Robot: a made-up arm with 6 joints. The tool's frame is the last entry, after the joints.
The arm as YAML. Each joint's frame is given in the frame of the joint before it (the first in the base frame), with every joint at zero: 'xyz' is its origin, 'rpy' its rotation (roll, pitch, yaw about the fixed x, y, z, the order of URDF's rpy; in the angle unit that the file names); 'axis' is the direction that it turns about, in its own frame. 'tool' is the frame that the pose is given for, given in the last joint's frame.
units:
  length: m
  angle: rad
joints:
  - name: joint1
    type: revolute
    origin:
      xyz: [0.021, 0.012, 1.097]
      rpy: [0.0, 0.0, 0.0]
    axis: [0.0, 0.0, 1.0]
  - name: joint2
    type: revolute
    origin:
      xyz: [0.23, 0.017, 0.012]
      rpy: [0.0, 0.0, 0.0]
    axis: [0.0, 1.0, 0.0]
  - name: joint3
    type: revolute
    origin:
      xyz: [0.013, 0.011, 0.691]
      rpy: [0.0, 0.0, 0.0]
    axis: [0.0, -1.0, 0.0]
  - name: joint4
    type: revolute
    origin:
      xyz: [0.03, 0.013, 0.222]
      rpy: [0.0, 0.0, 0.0]
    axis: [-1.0, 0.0, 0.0]
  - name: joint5
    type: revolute
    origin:
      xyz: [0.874, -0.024, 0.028]
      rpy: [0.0, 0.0, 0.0]
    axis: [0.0, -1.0, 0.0]
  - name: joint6
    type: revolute
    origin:
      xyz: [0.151, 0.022, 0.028]
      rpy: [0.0, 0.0, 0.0]
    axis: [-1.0, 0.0, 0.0]
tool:
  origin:
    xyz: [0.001, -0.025, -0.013]
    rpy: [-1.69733, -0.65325, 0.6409]
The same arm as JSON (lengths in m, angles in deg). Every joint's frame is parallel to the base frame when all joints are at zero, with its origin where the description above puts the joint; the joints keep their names.
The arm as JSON. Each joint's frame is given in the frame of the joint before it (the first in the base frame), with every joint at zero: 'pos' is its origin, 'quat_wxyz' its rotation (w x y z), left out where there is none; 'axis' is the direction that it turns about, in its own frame. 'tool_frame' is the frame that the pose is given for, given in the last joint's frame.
{"length_unit": "m", "angle_unit": "deg", "joints": [
  {"joint": "joint1", "pos": [0.021, 0.012, 1.097], "axis": [0.0, 0.0, 1.0]},
  {"joint": "joint2", "pos": [0.23, 0.017, 0.012], "axis": [0.0, 1.0, 0.0]},
  {"joint": "joint3", "pos": [0.013, 0.011, 0.691], "axis": [0.0, -1.0, 0.0]},
  {"joint": "joint4", "pos": [0.03, 0.013, 0.222], "axis": [-1.0, 0.0, 0.0]},
  {"joint": "joint5", "pos": [0.874, -0.024, 0.028], "axis": [0.0, -1.0, 0.0]},
  {"joint": "joint6", "pos": [0.151, 0.022, 0.028], "axis": [-1.0, 0.0, 0.0]}
], "tool_frame": {"pos": [0.001, -0.025, -0.013], "quat_wxyz": [0.670009, -0.607743, -0.425154, -0.031309]}}

